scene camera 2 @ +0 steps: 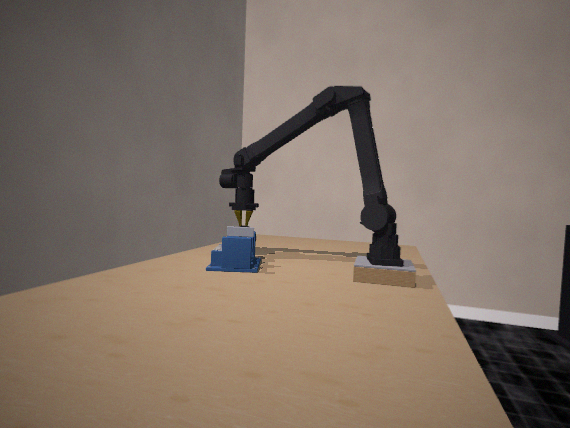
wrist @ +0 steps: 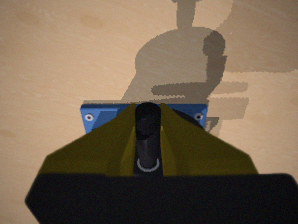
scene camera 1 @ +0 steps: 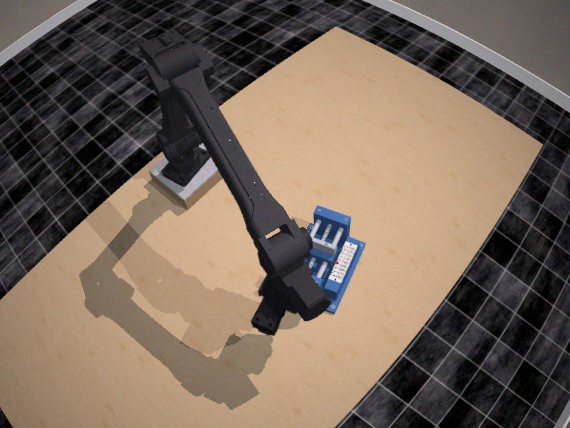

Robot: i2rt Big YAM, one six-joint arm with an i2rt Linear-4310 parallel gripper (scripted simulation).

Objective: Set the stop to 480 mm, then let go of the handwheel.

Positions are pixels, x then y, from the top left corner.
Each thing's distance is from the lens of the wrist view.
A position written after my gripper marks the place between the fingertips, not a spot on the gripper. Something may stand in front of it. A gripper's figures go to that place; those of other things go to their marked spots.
my gripper (wrist: 148, 111): 0.13 m
blue base plate (wrist: 93, 115): 0.25 m
